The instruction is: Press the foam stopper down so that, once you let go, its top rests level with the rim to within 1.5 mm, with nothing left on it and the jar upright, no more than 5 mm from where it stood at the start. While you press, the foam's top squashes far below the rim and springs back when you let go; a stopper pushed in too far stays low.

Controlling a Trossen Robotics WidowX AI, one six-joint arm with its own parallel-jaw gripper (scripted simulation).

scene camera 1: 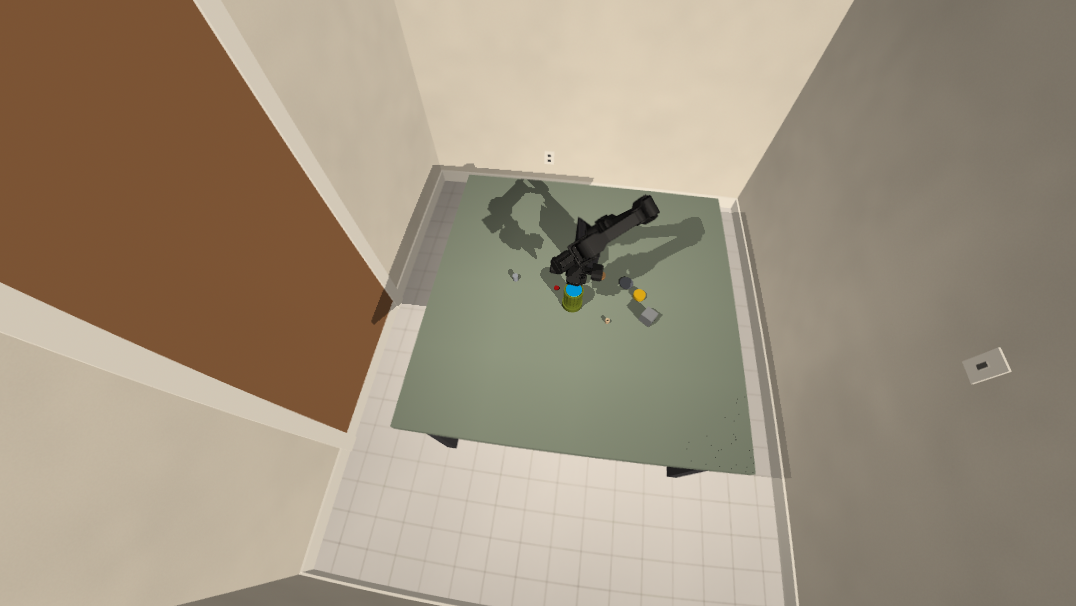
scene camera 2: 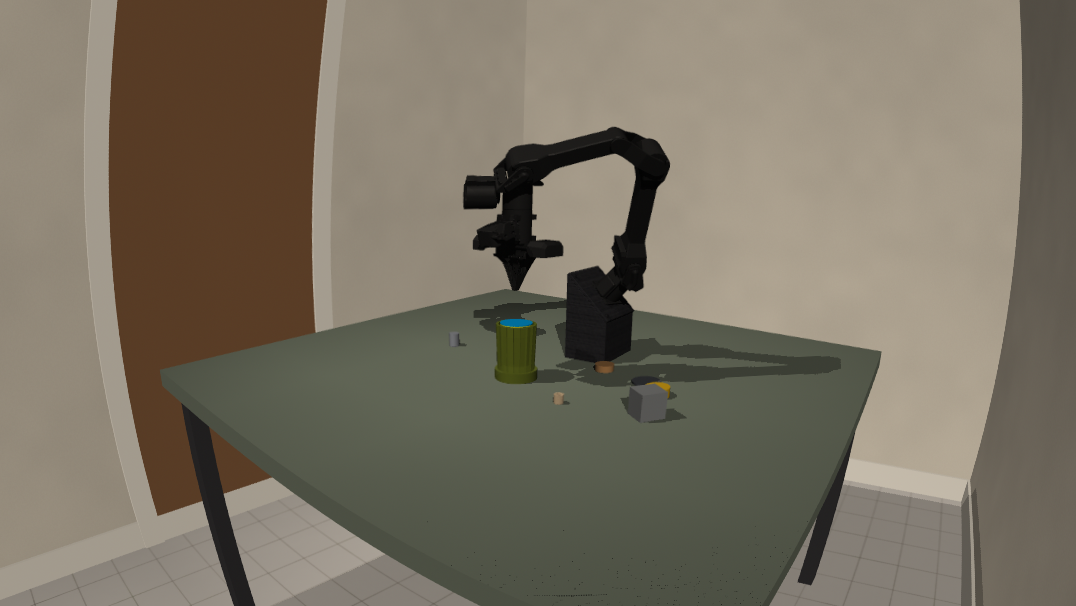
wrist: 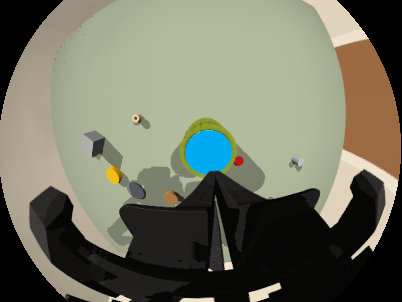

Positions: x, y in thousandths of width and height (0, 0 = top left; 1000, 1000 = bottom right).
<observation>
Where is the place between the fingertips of my gripper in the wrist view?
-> At 531, 581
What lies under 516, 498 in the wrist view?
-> A blue foam stopper.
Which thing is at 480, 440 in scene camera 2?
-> My gripper.
</observation>
